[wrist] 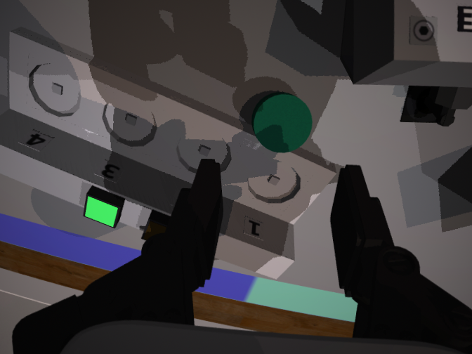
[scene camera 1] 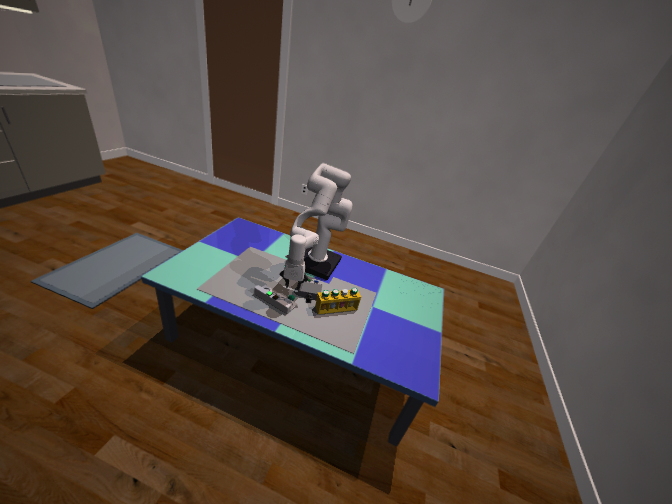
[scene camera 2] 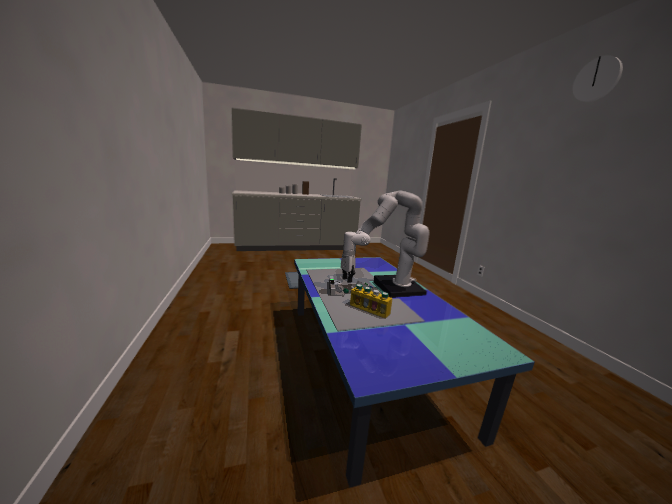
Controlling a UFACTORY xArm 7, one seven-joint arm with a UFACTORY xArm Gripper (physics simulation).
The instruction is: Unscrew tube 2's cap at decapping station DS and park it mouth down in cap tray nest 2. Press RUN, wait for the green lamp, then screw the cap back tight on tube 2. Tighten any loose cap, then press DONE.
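The cap tray (scene camera 1: pixel 268 301) (scene camera 2: pixel 332 287) (wrist: pixel 95 95) has round nests; the numbers 4, 3 and 1 show, and my left finger hides the label of nest 2. Its nests look empty. A loose green cap (wrist: pixel 282 122) (scene camera 1: pixel 292 297) (scene camera 2: pixel 346 290) shows a plain green face at the tray's back edge, beyond nests 1 and 2. A green lamp (wrist: pixel 101 210) is lit at the tray's front. A white-topped tube without a green cap (scene camera 1: pixel 344 292) (scene camera 2: pixel 375 293) stands in the yellow rack. My gripper (wrist: pixel 278 188) (scene camera 2: pixel 348 278) is open and empty above the tray near nest 1.
The yellow rack (scene camera 1: pixel 337 310) (scene camera 2: pixel 370 307) holds other green-capped tubes to the right of the tray in scene camera 1. The grey button box (wrist: pixel 440 45) (scene camera 1: pixel 310 288) stands behind the tray; its buttons are outside the wrist view. An amber-dark block (wrist: pixel 156 231) sits beside the lit lamp.
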